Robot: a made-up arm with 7 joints.
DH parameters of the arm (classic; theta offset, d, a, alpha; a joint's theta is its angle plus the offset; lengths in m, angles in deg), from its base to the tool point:
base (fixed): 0 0 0 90
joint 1: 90 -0.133 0 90
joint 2: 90 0 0 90
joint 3: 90 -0.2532 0 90
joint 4: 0 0 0 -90
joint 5: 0 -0.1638 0 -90
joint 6: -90 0 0 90
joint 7: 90 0 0 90
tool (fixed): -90 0 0 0
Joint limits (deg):
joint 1: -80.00..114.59
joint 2: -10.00..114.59
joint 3: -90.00..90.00
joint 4: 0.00..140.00
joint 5: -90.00..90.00
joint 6: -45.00..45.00
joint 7: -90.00..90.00
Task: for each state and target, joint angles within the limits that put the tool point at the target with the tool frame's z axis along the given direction. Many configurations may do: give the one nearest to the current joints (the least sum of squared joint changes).
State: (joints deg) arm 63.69 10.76 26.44 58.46 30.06 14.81 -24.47
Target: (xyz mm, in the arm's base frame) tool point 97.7 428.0 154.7 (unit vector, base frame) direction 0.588 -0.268 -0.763
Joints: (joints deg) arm 97.17 57.80 22.61 69.12 18.98 -25.07 -3.42
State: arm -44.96 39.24 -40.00 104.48 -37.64 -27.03 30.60
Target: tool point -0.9 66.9 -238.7 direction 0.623 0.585 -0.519
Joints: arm -9.61 21.55 -75.25 110.90 5.80 -45.00 55.39
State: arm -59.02 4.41 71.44 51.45 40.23 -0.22 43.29
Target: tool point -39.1 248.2 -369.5 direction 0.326 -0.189 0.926
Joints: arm -16.07 3.64 54.81 43.28 12.95 37.24 -14.90
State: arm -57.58 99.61 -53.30 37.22 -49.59 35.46 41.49
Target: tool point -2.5 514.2 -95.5 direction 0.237 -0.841 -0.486
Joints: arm -51.99 92.19 -45.62 40.05 -47.29 43.60 59.11
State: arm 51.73 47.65 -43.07 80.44 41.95 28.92 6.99
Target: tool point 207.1 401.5 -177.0 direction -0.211 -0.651 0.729
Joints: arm 35.35 61.21 -56.96 48.12 36.42 45.00 -2.73
